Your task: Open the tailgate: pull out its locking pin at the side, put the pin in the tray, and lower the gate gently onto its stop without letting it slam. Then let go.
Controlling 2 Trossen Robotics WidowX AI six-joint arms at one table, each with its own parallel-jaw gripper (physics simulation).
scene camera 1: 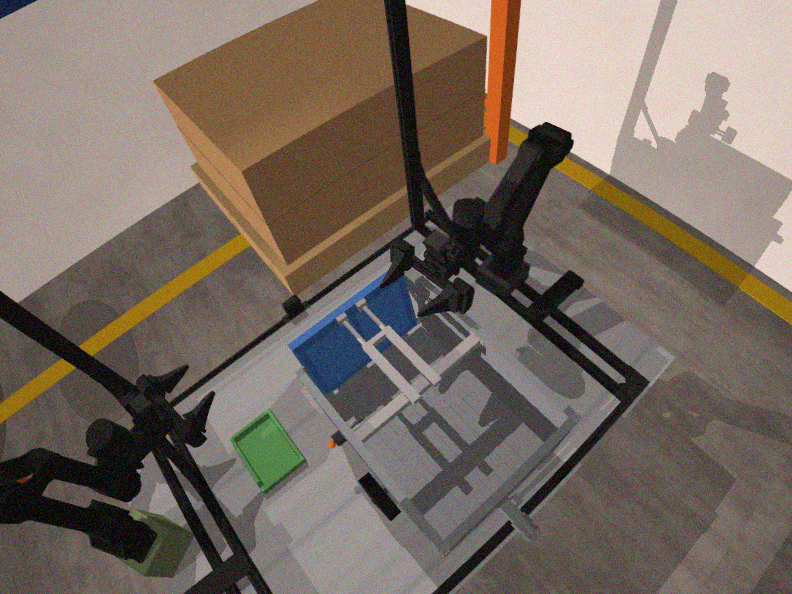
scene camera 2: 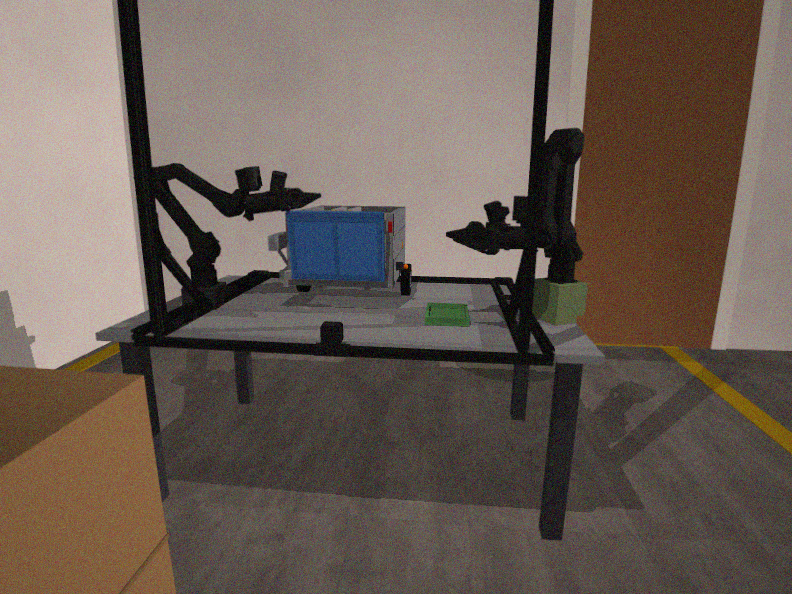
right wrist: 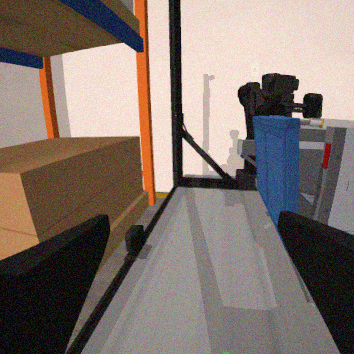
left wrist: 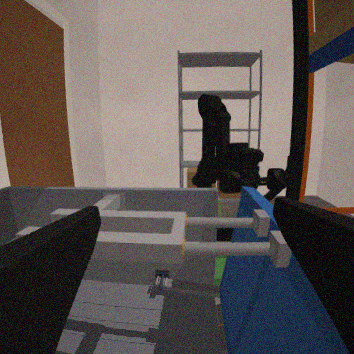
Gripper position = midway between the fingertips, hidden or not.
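In scene camera 1 you'd find the blue tailgate (scene camera 1: 331, 355), the left gripper (scene camera 1: 398, 300) and the right gripper (scene camera 1: 200, 378), and that right gripper is open and holding nothing. Scene camera 2 has the left gripper (scene camera 2: 318, 195), the tailgate (scene camera 2: 324, 245) and the right gripper (scene camera 2: 449, 236). Through the left wrist view you get the tailgate (left wrist: 258, 300), plus the right gripper (left wrist: 268, 186) and the left gripper (left wrist: 187, 210). The right wrist view shows the right gripper (right wrist: 194, 221), the left gripper (right wrist: 301, 97) and the tailgate (right wrist: 276, 141) as well.
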